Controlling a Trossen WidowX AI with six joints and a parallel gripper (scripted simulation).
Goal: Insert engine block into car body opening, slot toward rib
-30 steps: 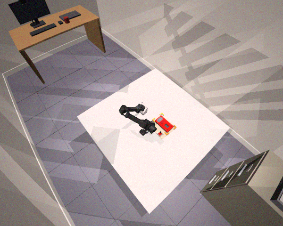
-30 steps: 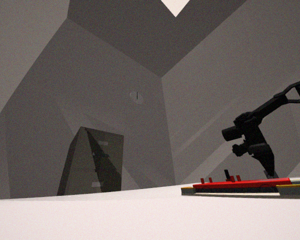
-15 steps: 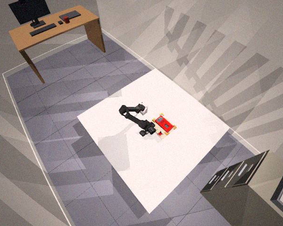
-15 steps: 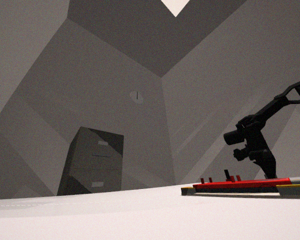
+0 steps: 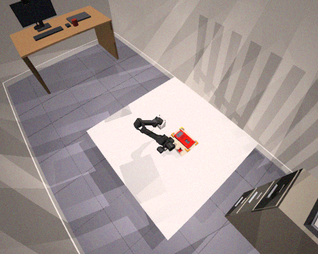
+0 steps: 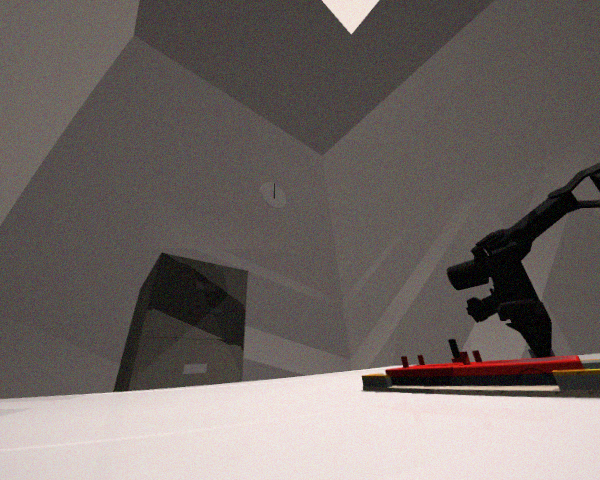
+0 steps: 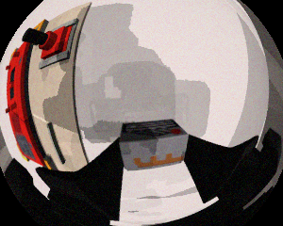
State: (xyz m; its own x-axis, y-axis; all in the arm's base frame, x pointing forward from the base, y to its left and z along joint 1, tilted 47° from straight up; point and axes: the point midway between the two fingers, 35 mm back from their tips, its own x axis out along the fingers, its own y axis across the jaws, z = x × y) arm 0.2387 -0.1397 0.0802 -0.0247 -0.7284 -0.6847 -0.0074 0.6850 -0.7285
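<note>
Right now the engine block is right at my gripper tip.
</note>
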